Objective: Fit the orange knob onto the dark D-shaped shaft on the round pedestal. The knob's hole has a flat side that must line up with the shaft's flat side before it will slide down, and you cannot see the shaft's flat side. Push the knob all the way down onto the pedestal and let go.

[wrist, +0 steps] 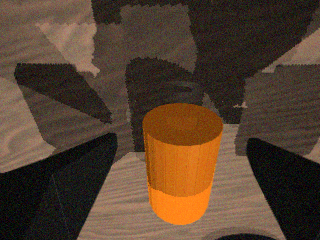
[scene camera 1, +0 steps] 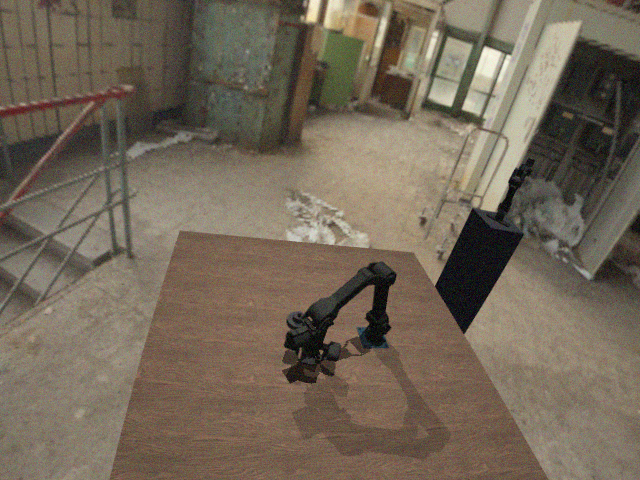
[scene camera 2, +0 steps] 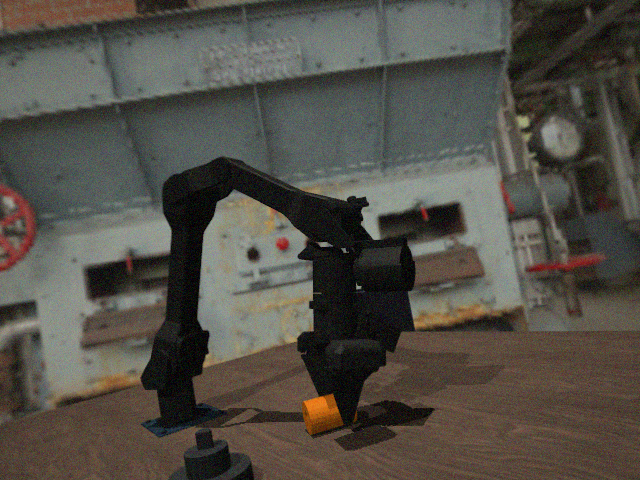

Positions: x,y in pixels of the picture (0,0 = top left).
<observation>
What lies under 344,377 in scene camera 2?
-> My gripper.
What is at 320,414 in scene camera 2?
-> An orange knob.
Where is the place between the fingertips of my gripper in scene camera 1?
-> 308,357
</observation>
